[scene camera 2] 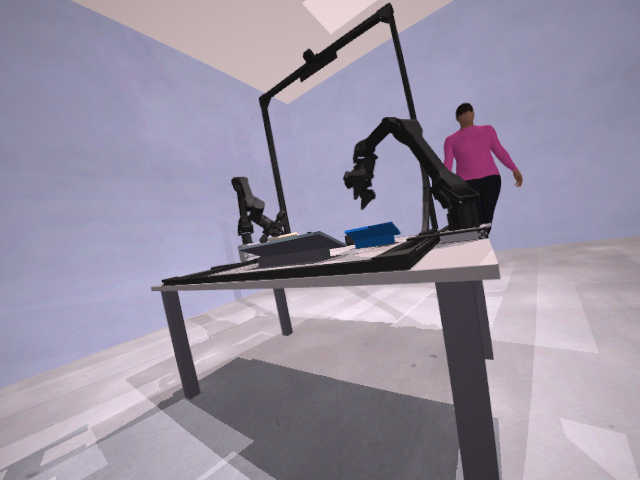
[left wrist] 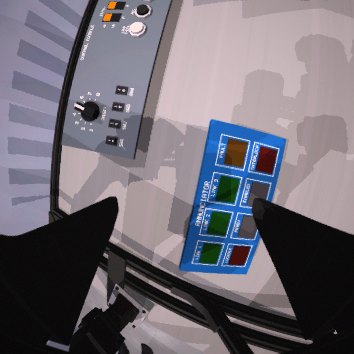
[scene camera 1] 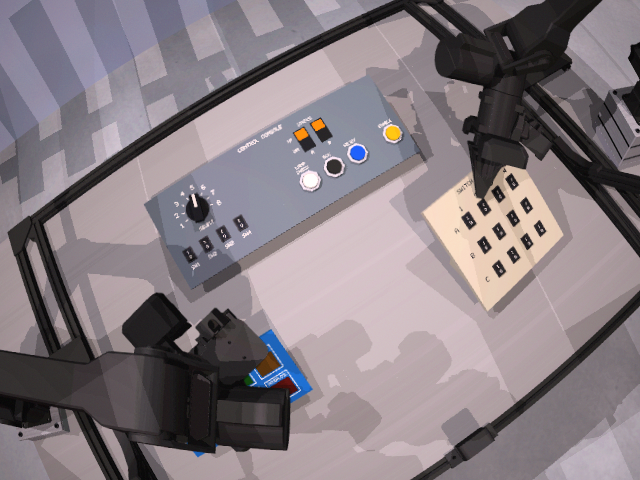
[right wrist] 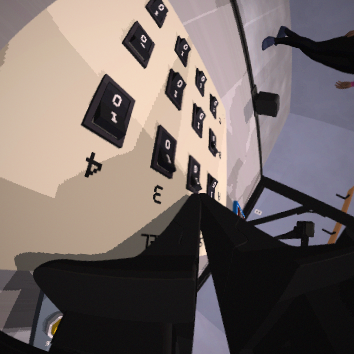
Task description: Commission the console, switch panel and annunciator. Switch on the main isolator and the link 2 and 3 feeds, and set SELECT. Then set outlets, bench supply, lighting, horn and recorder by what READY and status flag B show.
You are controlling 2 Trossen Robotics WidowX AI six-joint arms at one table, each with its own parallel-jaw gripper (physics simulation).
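Frame: origin at the left arm's base, x ahead, y left, z up, level; centimetres.
Seen in the pictures: left gripper, fingertip midpoint: [scene camera 2: 358,204] [left wrist: 185,204]; right gripper, fingertip midpoint: [scene camera 1: 479,197] [right wrist: 197,199]; left arm's base, origin of the base link: [scene camera 2: 465,228] [left wrist: 125,307] [scene camera 1: 34,407]; right arm's base, origin of the base link: [scene camera 2: 247,244].
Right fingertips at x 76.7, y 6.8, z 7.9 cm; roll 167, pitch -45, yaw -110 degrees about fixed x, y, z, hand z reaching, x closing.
Offsets run from my right fingertips to a thing's top centre. "*": to the spot under its first point.
The grey console @(* dx -28.7, dy +14.3, dz -4.3 cm) [scene camera 1: 258,191] [scene camera 2: 294,245] [left wrist: 107,55] has its SELECT knob @(dx -38.1, dy +14.0, dz -0.6 cm) [scene camera 1: 196,208] [left wrist: 89,111] pointing at 5. Its two orange status flags [scene camera 1: 301,134] [scene camera 1: 317,124] sit at the upper ends of their slots. The cream switch panel [scene camera 1: 449,217] [right wrist: 40,125] holds black rockers in rows A, B, C. My right gripper [scene camera 1: 480,196] [right wrist: 197,199] is shut and empty, its tips at rocker A2 @(dx +0.4, dy -1.2, dz -0.4 cm) [right wrist: 194,172]. The blue annunciator @(dx -41.1, dy -12.7, dz -2.4 cm) [scene camera 1: 297,372] [scene camera 2: 374,232] [left wrist: 220,127] shows dim green, red and amber windows; READY and ENABLED look grey. My left gripper [left wrist: 185,204] [scene camera 2: 364,201] is open and empty above it.
A black frame [scene camera 1: 217,100] runs around the table edge and rises behind the table in scene camera 2. A person in pink [scene camera 2: 473,149] stands behind the table. The left arm covers part of the annunciator in scene camera 1.
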